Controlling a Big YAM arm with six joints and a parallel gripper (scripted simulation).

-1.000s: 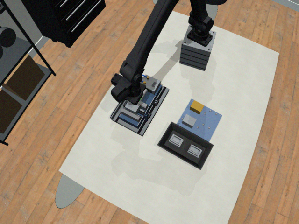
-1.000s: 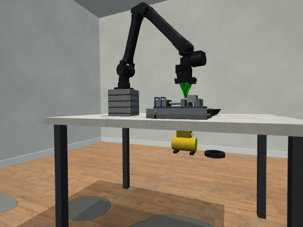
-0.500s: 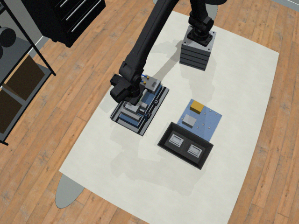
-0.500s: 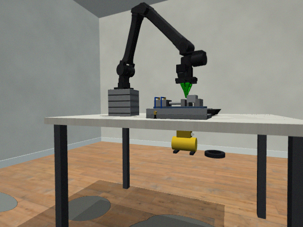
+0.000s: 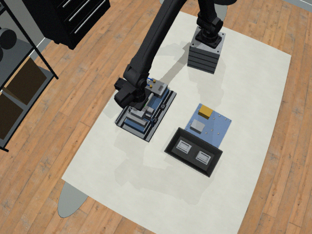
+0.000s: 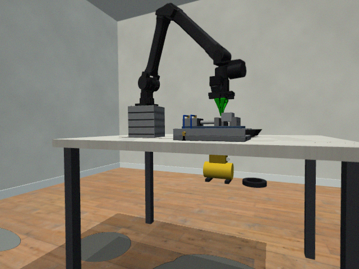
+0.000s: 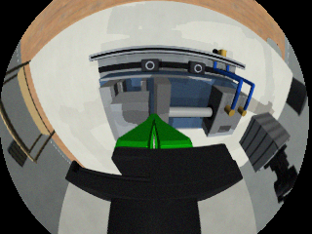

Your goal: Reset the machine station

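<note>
Right now my hand is 13 cm past the hose-end block, 1 cm to the left of it and 3 cm above it. The rest, counted from my hand: yellow brass blank (19 cm behind, 26 cm to the left, 9 cm below).
</note>
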